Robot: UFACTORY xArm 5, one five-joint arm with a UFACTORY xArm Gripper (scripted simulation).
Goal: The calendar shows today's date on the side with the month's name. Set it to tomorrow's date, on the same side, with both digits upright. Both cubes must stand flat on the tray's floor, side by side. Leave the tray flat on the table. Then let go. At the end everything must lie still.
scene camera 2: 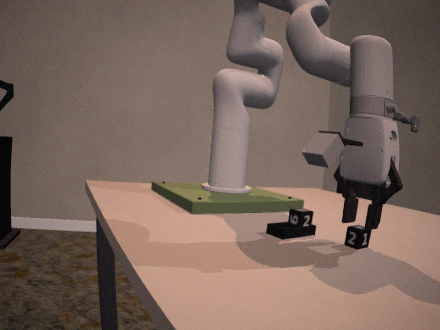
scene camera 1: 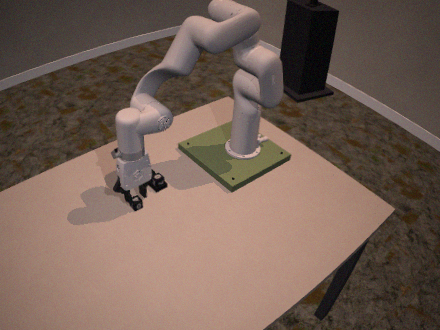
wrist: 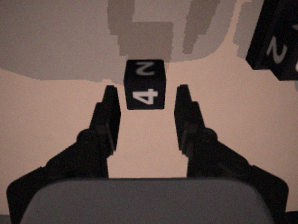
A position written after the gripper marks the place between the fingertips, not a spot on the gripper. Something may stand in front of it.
Note:
In view: the gripper [scene camera 2: 359, 225].
The gripper is seen too in scene camera 1 [scene camera 1: 136, 198] and in the wrist view [wrist: 147, 99].

